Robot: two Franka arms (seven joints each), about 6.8 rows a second.
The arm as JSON. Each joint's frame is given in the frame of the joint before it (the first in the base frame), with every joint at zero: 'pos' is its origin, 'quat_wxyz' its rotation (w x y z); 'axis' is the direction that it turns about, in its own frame. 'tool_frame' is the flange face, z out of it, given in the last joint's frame.
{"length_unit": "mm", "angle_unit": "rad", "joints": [
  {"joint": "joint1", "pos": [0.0, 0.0, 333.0], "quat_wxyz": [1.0, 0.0, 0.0, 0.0], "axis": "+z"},
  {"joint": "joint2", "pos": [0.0, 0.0, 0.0], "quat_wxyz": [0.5, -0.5, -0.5, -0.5], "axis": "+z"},
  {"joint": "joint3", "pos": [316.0, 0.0, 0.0], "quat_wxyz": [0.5, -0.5, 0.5, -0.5], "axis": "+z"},
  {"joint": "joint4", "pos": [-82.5, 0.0, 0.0], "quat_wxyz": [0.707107, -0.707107, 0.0, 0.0], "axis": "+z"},
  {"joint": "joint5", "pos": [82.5, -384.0, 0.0], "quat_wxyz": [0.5, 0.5, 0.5, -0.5], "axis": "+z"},
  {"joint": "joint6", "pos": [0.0, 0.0, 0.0], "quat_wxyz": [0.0, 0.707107, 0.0, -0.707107], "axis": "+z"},
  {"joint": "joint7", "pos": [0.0, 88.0, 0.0], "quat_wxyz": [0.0, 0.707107, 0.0, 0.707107], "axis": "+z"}
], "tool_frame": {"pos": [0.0, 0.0, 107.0], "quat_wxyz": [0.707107, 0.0, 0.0, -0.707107]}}
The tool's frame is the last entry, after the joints.
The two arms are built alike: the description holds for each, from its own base.
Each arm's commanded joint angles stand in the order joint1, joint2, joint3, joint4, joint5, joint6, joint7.
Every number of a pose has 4 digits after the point.
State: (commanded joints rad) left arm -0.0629 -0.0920 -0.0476 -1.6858 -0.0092 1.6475 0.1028; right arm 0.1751 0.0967 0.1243 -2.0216 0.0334 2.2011 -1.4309
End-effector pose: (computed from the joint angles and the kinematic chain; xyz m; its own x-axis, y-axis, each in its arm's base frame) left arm 0.5291 -0.0608 0.6267 0.9760 -0.2109 0.0538 -0.2111 -0.9775 -0.0007; right arm 0.5542 0.1709 0.4112 -0.1412 0.9886 0.0517 0.9876 0.1370 0.0765
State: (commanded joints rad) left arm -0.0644 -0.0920 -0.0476 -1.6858 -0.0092 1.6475 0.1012; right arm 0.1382 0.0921 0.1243 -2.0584 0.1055 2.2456 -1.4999
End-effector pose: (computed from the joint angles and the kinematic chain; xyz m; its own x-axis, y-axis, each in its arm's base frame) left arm 0.5290 -0.0616 0.6267 0.9761 -0.2108 0.0538 -0.2110 -0.9775 -0.0006; right arm 0.5553 0.1512 0.4012 -0.1319 0.9856 0.1057 0.9888 0.1232 0.0847
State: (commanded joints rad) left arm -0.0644 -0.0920 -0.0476 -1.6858 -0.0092 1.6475 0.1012; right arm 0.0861 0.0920 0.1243 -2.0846 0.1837 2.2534 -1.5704
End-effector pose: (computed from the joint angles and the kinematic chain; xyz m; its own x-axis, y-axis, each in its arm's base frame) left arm 0.5290 -0.0616 0.6267 0.9761 -0.2108 0.0538 -0.2110 -0.9775 -0.0006; right arm 0.5566 0.1230 0.3901 -0.1024 0.9815 0.1615 0.9934 0.0926 0.0673
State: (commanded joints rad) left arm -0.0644 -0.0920 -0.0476 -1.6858 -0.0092 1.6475 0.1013; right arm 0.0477 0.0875 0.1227 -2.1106 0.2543 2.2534 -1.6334
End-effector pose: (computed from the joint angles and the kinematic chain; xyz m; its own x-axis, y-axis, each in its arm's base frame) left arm 0.5290 -0.0616 0.6267 0.9760 -0.2109 0.0538 -0.2111 -0.9775 -0.0006; right arm 0.5542 0.1016 0.3812 -0.0804 0.9741 0.2113 0.9962 0.0711 0.0511
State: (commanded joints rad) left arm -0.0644 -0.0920 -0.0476 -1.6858 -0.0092 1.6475 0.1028; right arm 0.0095 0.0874 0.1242 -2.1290 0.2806 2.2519 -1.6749
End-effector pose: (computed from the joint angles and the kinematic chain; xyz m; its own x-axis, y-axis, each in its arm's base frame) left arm 0.5290 -0.0616 0.6267 0.9757 -0.2123 0.0538 -0.2126 -0.9771 -0.0007; right arm 0.5526 0.0814 0.3730 -0.0663 0.9712 0.2289 0.9975 0.0590 0.0386
